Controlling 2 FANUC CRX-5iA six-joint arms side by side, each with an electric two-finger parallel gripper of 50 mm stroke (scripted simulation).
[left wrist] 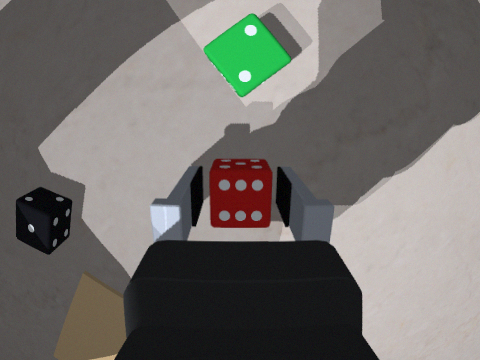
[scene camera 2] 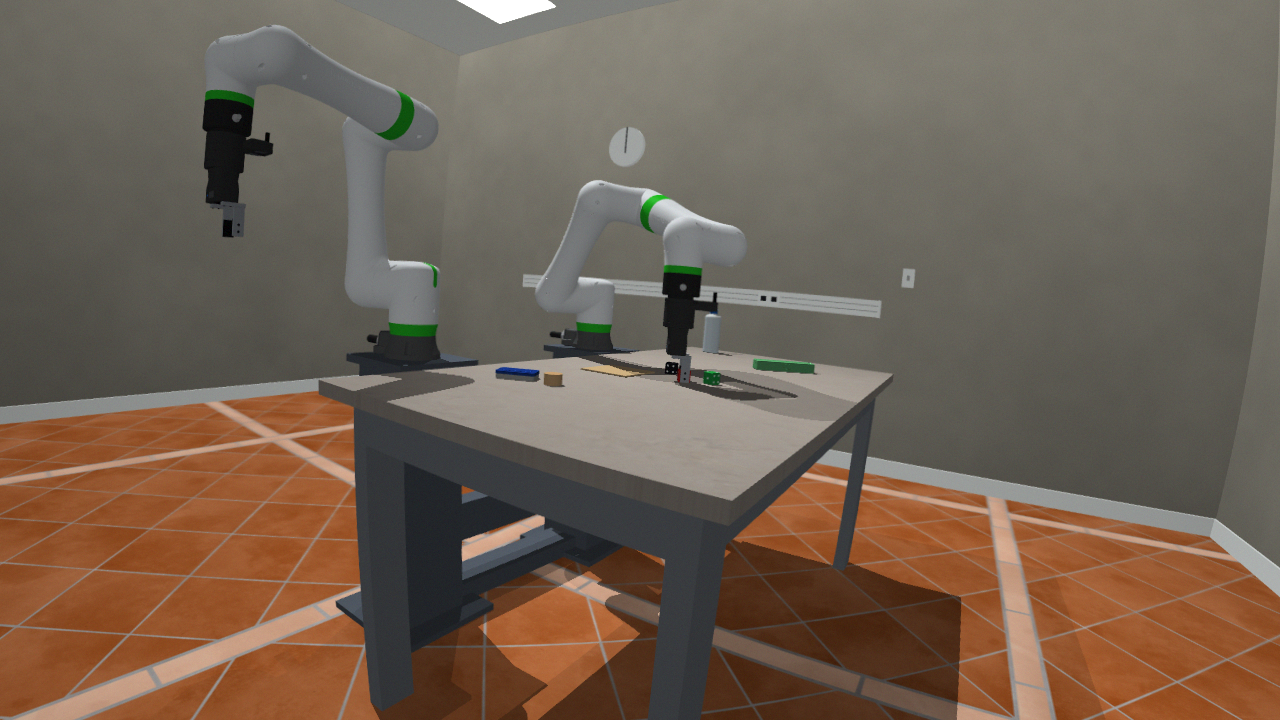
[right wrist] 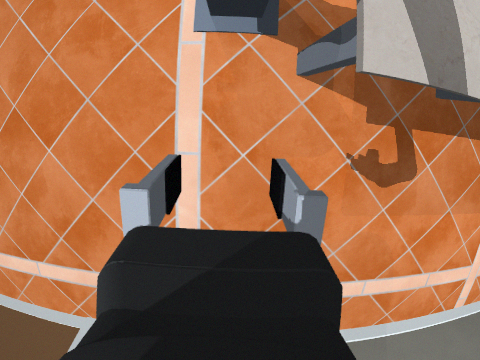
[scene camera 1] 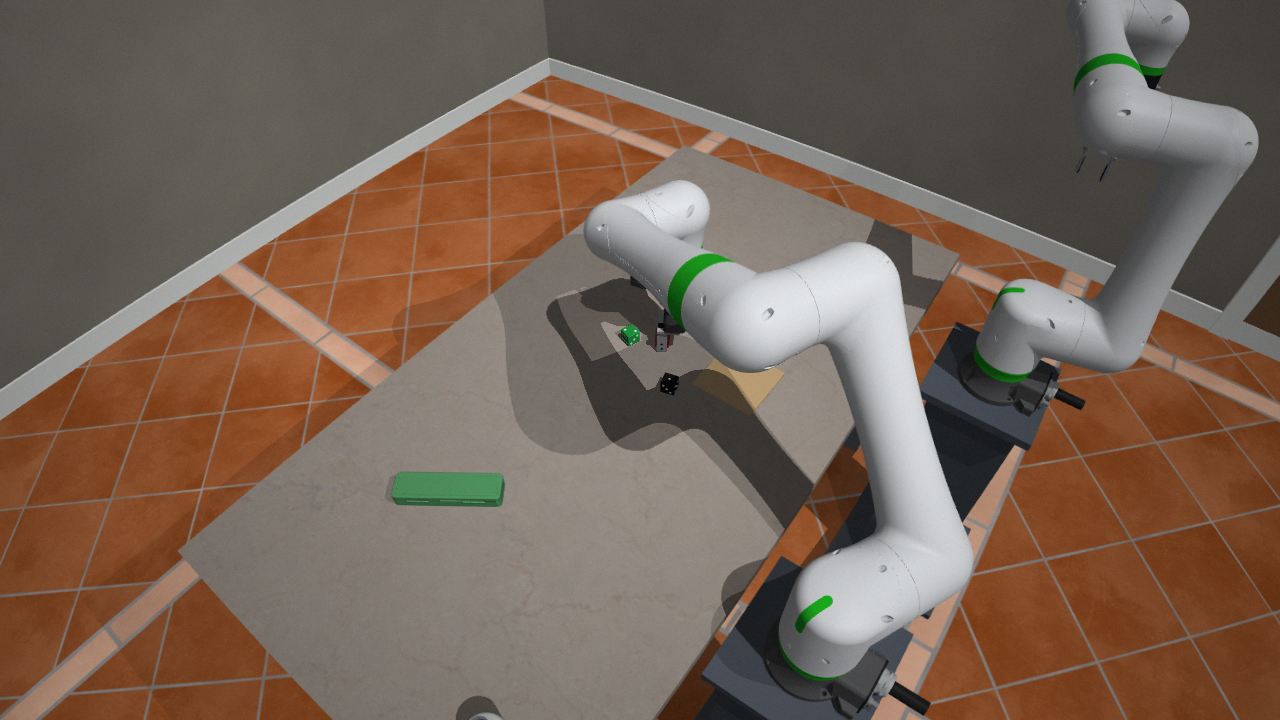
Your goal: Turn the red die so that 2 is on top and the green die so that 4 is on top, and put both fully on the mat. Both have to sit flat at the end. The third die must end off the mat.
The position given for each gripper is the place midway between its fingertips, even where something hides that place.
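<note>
A tan mat (scene camera 1: 745, 392) belongs to the scene, though in the right wrist view it is out of frame. The robot's left gripper (scene camera 2: 683, 380) can be seen, and the left wrist view has the gripper (left wrist: 239, 184) as well. The right gripper (scene camera 2: 232, 236) is there too, and the right wrist view likewise shows the right gripper (right wrist: 225, 175).
</note>
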